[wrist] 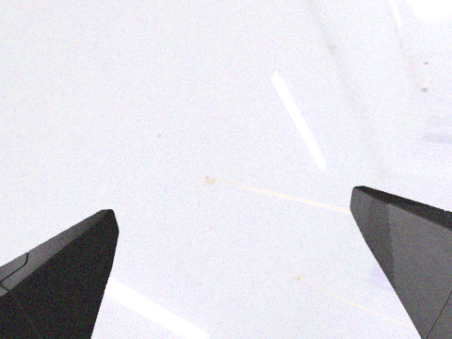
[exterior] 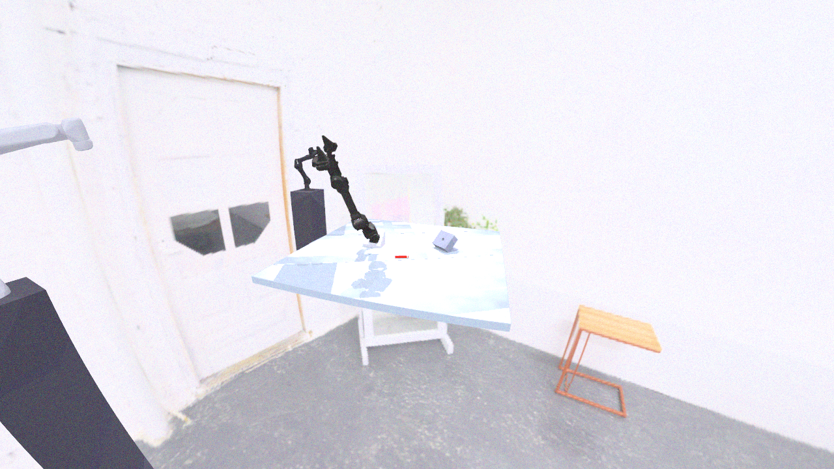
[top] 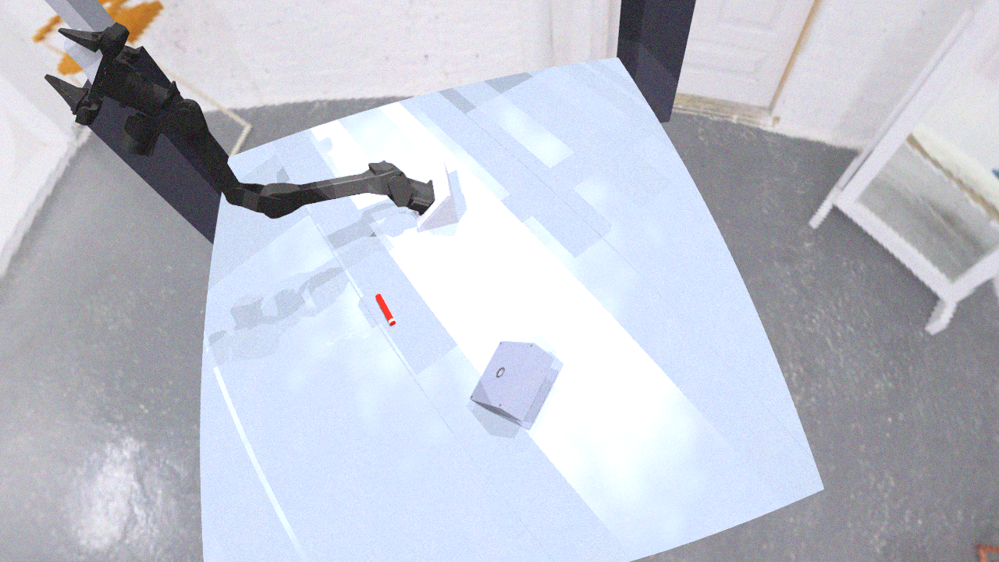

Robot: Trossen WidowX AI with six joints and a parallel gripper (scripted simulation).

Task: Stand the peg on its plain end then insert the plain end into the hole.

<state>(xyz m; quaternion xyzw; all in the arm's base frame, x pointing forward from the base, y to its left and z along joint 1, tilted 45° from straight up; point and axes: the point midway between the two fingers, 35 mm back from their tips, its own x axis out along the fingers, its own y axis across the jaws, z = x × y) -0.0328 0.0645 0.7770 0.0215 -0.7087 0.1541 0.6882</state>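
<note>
Right now my gripper tip is 280 mm short of the red peg, 400 mm to the right of it and 670 mm above it. Round my gripper tip: grey sloped panel (480 mm ahead, 630 mm to the left, 620 mm below).
</note>
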